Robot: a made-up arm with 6 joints.
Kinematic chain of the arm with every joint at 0, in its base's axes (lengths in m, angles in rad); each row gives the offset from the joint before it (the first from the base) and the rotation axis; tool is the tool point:
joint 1: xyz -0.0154 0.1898 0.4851 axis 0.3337 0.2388 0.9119
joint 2: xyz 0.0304 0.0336 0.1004 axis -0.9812 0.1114 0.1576
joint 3: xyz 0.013 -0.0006 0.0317 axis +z
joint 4: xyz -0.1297 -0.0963 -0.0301 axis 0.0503 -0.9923 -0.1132
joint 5: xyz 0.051 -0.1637 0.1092 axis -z
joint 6: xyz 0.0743 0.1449 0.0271 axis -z
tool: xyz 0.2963 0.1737 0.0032
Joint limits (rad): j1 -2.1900..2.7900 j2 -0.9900..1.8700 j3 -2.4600..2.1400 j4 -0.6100..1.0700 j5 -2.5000..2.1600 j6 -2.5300..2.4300
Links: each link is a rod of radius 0.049 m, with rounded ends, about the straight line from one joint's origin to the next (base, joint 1, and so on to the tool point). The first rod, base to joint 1, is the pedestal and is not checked.
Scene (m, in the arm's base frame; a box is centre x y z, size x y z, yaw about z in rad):
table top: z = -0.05
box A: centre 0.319 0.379 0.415 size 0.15 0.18 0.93 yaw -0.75
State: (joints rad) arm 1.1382 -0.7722 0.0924 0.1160 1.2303 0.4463
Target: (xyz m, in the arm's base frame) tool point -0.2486 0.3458 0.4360
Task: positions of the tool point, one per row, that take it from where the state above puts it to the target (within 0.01 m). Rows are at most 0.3 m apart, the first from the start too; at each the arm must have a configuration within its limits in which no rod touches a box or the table.
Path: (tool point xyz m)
1: 0.3651 -0.0583 0.0766
2: 0.2076 -0.2708 0.1367
3: -0.0066 -0.4063 0.2679
4: -0.2421 -0.4227 0.4400
5: -0.4497 -0.3112 0.6140
6: -0.2670 -0.3998 0.4370
7: -0.0992 -0.3592 0.2592
8: 0.0052 -0.2173 0.1190
9: 0.0250 -0.0265 0.0465
10: -0.0292 0.1556 0.0556
11: -0.1219 0.2854 0.1403
12: -0.2076 0.3452 0.2779
13: -0.2486 0.3458 0.4360

